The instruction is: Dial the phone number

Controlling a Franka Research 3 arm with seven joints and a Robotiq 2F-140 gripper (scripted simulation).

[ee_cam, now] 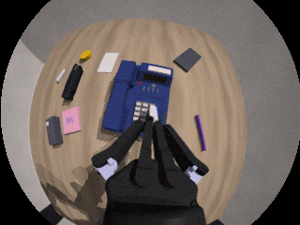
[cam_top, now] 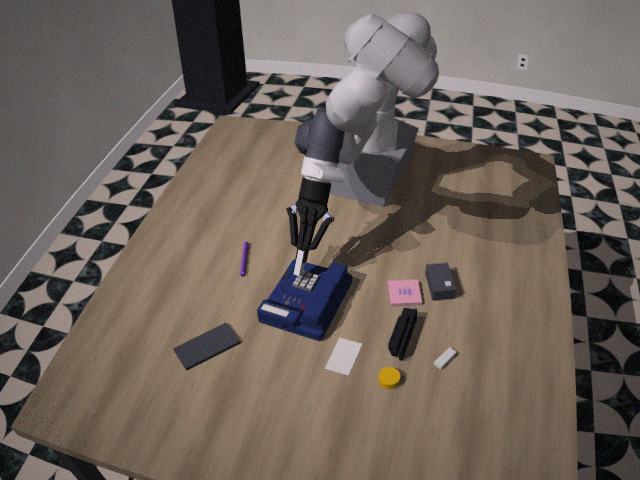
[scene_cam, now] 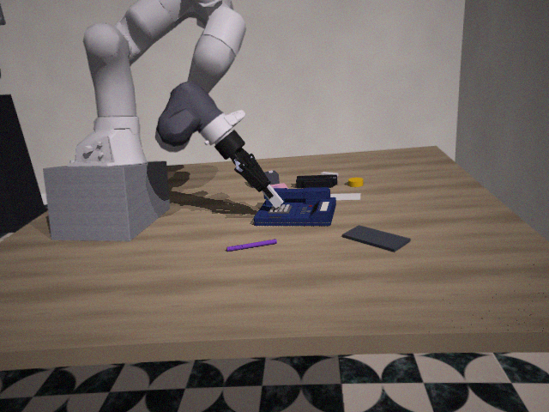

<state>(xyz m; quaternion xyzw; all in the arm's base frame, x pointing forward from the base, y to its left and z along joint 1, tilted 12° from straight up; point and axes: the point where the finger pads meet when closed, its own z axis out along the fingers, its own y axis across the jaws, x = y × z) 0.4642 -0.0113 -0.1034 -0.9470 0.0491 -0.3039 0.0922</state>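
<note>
Right now my hand is 6 cm short of the handset, 9 cm to the right of it and 3 cm above it. From my hand the other things lie so: purple pen: 3 cm behind, 18 cm to the right, 7 cm below; black stapler: 10 cm ahead, 30 cm to the left, 6 cm below; white card: 20 cm ahead, 19 cm to the left, 7 cm below.
</note>
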